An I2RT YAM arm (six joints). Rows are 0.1 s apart.
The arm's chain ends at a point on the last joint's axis. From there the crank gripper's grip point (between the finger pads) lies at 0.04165 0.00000 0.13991 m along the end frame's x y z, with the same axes.
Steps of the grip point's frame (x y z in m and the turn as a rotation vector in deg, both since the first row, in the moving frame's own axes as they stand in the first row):
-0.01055 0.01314 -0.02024 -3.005 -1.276 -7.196
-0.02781 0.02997 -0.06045 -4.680 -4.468 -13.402
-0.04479 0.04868 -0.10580 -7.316 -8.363 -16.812
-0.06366 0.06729 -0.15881 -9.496 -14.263 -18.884
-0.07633 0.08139 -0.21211 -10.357 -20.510 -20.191
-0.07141 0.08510 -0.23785 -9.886 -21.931 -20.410
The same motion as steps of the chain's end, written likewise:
-0.00757 0.01082 -0.02107 -3.005 -1.276 -7.196
-0.01709 0.02690 -0.06317 -4.680 -4.468 -13.402
-0.02517 0.03980 -0.10992 -7.316 -8.363 -16.812
-0.03023 0.05165 -0.16380 -9.496 -14.263 -18.884
-0.02781 0.06134 -0.21663 -10.357 -20.510 -20.191
-0.01916 0.06562 -0.24222 -9.886 -21.931 -20.410

